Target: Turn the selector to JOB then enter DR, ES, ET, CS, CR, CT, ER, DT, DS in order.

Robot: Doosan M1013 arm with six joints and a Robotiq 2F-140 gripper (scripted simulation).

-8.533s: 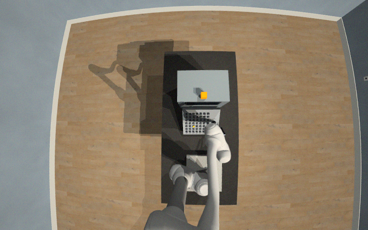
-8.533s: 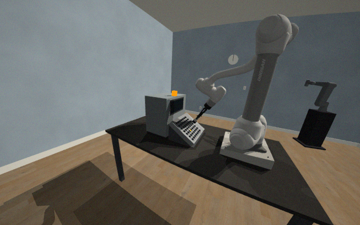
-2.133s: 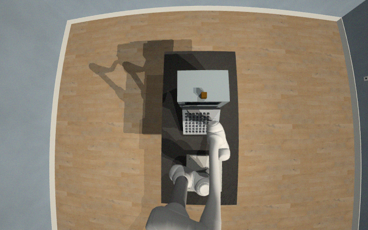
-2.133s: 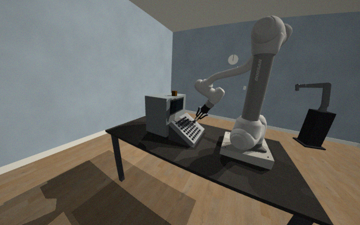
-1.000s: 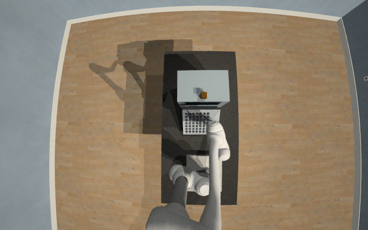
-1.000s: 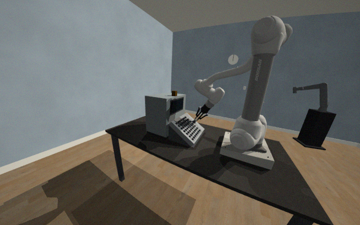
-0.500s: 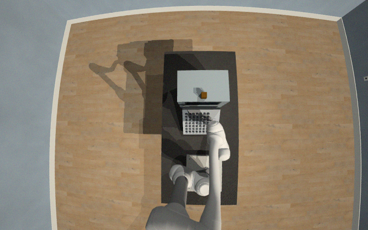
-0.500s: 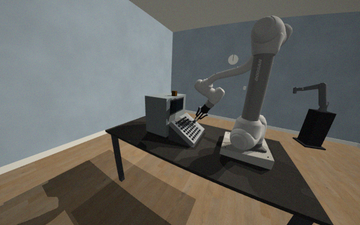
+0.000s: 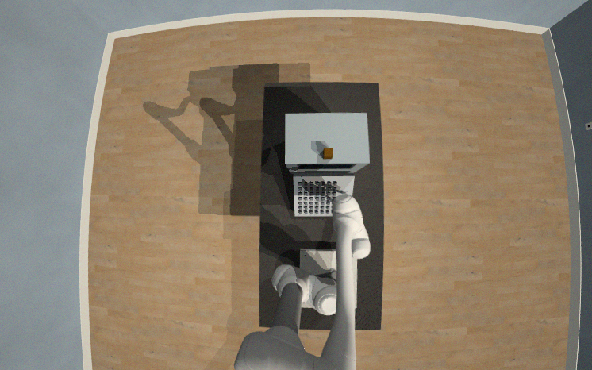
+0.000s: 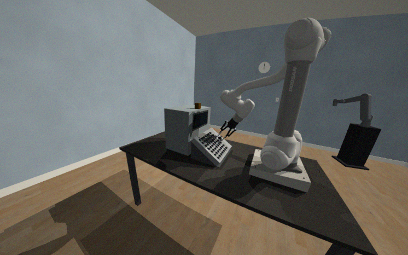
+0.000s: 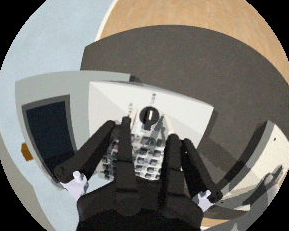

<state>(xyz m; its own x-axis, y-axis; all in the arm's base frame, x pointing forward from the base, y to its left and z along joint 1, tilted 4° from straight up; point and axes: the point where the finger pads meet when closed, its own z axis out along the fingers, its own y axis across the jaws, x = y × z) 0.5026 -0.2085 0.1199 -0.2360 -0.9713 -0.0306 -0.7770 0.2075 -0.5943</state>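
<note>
My hand is 10 mm short of the black selector knob, 10 mm to the left of it and 20 mm above it. Round my hand: sloped keypad (60 mm ahead, 100 mm to the left, 70 mm below); key (20 mm ahead, 190 mm to the left, 50 mm below).
</note>
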